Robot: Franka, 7 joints.
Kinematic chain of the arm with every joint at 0, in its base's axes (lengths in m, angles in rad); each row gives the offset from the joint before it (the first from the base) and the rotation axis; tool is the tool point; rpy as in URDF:
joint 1: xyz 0 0 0.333 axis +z
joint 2: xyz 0 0 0 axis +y
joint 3: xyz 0 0 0.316 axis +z
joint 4: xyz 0.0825 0 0 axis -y
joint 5: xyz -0.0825 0 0.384 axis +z
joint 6: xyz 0 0 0 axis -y
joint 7: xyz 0.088 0 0 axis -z
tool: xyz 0 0 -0.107 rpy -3.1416 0 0
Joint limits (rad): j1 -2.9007..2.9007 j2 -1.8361..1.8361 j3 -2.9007..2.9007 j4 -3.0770..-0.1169 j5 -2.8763..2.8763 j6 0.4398..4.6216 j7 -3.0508..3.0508
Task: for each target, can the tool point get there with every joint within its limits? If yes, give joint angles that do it. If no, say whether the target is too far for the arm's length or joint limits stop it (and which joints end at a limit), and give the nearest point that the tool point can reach.
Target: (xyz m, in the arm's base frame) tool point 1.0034 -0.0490 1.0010
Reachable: no: too far | nearest point 0.7135 -0.0348 0.8080 | short by 0.349 m
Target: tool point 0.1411 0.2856 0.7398
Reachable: yes | joints 1.9542 -0.9974 -0.3334 -2.3017 1.5859 3.0262 -0.6017
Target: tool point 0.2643 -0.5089 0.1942
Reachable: yes | joints -0.8933 0.7579 -0.4879 -1.8755 -1.4745 3.8694 1.4361
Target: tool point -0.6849 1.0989 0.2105
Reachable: no: too far | nearest point -0.4518 0.7248 0.2522 | short by 0.443 m
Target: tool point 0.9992 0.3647 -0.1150
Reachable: no: too far | nearest point 0.7427 0.2711 0.0000 | short by 0.296 m
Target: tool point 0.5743 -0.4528 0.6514
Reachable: yes | joints 0.0158 1.1380 -1.7811 -0.9125 -2.4140 2.9802 1.1474
